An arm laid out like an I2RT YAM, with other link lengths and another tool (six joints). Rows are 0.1 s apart.
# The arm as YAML. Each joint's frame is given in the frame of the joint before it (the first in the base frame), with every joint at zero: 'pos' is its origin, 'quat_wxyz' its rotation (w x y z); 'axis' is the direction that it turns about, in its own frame. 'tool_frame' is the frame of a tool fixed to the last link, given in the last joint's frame.
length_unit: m
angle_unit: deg
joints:
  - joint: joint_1
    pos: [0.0, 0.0, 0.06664]
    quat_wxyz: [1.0, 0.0, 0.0, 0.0]
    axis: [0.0, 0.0, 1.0]
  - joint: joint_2
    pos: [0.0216, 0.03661, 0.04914]
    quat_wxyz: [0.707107, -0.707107, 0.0, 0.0]
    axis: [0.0, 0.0, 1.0]
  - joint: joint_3
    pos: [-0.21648, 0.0, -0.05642]
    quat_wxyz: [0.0, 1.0, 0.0, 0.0]
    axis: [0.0, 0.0, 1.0]
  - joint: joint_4
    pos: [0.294, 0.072, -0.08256]
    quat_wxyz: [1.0, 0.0, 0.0, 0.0]
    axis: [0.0, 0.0, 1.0]
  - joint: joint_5
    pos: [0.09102, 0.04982, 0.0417]
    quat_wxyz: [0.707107, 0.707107, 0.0, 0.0]
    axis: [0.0, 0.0, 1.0]
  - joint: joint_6
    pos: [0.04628, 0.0, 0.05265]
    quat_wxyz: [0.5, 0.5, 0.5, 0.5]
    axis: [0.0, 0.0, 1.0]
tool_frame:
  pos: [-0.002, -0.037, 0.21]
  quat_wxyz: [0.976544, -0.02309, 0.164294, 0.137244]
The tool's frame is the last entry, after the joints.
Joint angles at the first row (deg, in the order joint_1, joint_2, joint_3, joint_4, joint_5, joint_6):
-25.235, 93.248, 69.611, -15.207, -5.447, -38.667
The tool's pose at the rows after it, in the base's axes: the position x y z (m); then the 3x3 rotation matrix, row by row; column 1 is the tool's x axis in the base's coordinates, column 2 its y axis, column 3 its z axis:
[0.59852 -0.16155 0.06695], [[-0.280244 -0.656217 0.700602], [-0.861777 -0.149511 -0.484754], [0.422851 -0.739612 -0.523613]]
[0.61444 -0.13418 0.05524], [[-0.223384 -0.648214 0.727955], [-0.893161 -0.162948 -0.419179], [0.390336 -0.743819 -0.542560]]
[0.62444 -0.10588 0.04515], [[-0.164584 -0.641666 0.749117], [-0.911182 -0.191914 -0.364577], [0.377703 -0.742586 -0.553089]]
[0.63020 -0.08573 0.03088], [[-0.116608 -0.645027 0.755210], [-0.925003 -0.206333 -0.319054], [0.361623 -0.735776 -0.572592]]
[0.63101 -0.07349 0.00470], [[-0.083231 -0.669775 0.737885], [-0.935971 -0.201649 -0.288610], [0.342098 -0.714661 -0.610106]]
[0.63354 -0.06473 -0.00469], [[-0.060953 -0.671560 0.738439], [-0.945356 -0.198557 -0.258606], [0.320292 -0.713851 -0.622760]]
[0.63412 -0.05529 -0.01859], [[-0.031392 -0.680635 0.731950], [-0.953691 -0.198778 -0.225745], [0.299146 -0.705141 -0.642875]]
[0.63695 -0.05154 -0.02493], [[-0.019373 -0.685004 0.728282], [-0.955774 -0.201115 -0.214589], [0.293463 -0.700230 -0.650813]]
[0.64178 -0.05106 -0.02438], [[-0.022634 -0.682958 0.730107], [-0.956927 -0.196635 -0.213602], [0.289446 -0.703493 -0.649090]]
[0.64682 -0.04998 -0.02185], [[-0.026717 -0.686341 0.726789], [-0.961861 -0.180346 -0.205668], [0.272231 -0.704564 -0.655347]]
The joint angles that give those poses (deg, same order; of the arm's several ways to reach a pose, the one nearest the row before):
-22.242, 94.917, 68.730, -13.451, -7.026, -38.936
-20.395, 98.773, 71.094, -12.835, -9.664, -38.587
-18.286, 101.242, 72.331, -12.303, -11.245, -39.021
-16.970, 103.968, 73.650, -12.217, -12.742, -39.288
-16.174, 107.483, 74.793, -12.392, -13.534, -39.023
-15.908, 109.419, 75.673, -12.128, -15.023, -38.848
-15.644, 111.792, 76.815, -12.394, -16.521, -39.023
-15.382, 113.465, 78.133, -12.655, -16.873, -39.111
-15.206, 114.433, 79.275, -12.568, -16.875, -38.674
-15.117, 115.573, 81.295, -13.622, -17.315, -37.707

